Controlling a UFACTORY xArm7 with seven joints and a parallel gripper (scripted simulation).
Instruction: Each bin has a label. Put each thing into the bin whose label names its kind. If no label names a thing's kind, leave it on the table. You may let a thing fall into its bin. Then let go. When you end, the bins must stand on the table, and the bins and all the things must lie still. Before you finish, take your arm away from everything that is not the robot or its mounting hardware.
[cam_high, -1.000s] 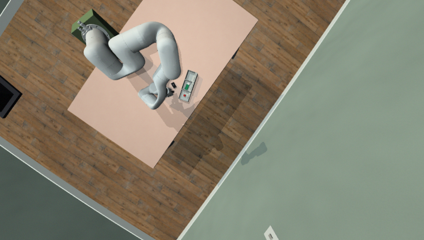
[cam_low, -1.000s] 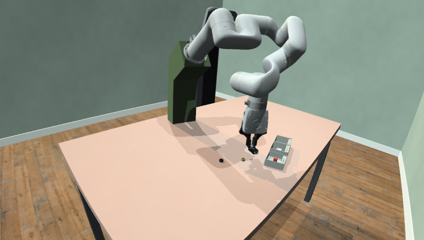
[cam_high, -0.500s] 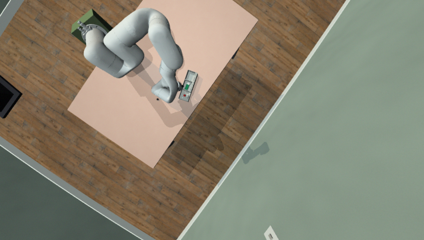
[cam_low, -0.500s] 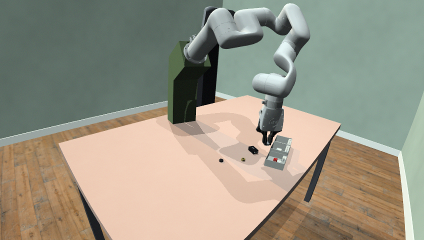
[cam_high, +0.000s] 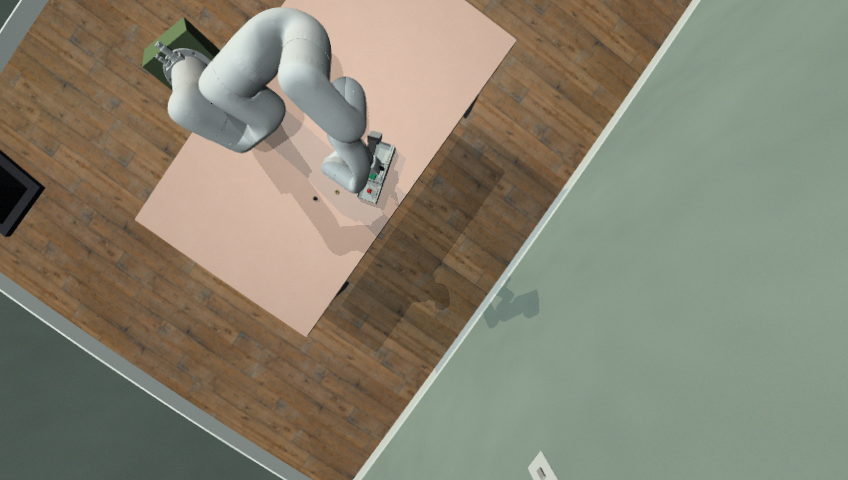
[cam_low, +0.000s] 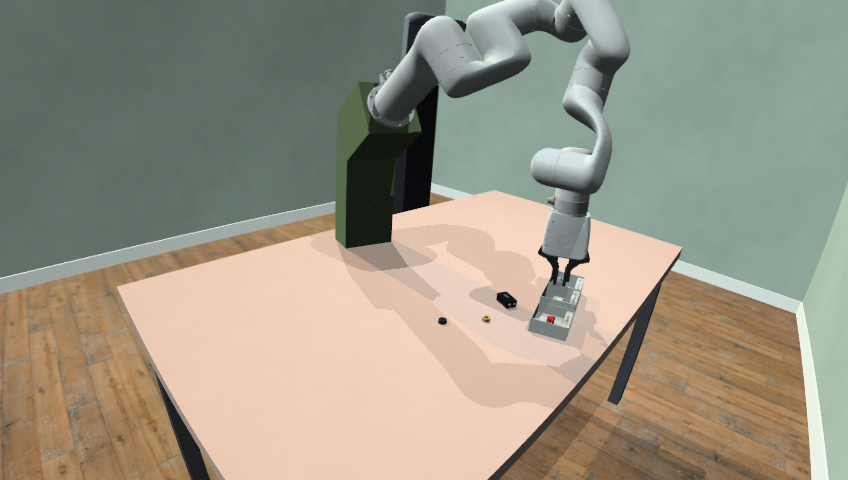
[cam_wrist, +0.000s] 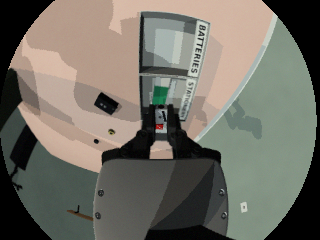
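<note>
My gripper is now 10 mm short of the three-part bin, 10 mm to the right of it and 70 mm above it. Round my hand: green thing (10 mm to the left, 80 mm below); grey piece (10 mm below); red die (30 mm ahead, 70 mm to the right, 80 mm below).
</note>
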